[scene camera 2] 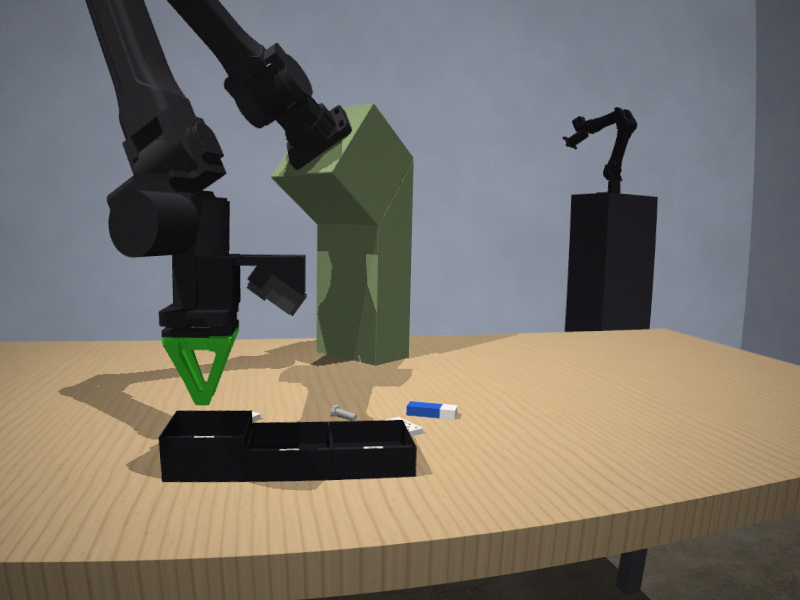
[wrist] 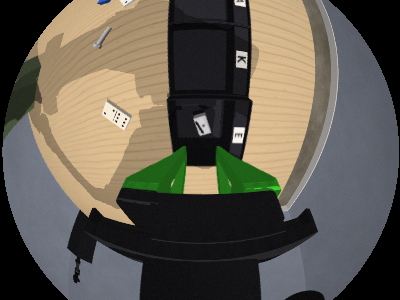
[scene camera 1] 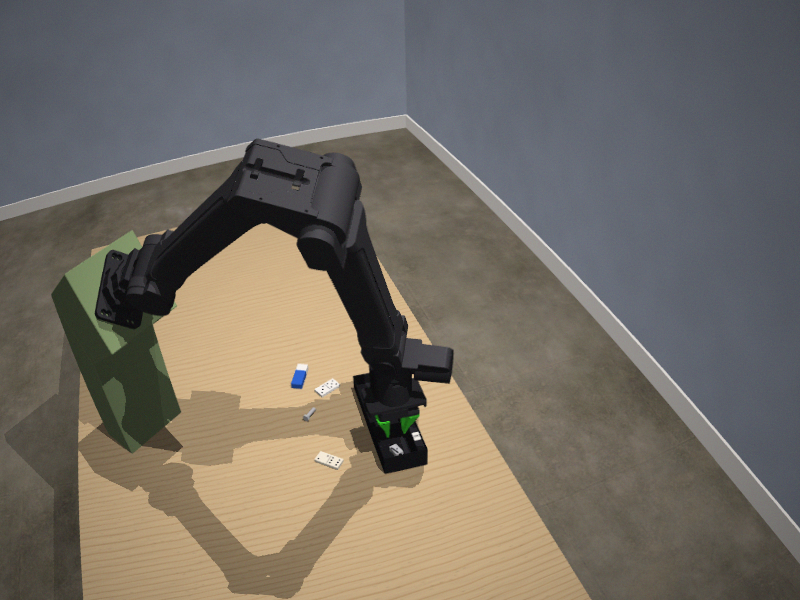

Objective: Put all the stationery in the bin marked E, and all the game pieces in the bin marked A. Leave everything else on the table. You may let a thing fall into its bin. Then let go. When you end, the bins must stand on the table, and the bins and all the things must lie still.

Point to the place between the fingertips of my gripper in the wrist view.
At 201, 151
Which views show my gripper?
Scene camera 2, the wrist view and scene camera 1: all of them.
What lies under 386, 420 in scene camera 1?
My gripper.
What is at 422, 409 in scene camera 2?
A blue-and-white eraser.
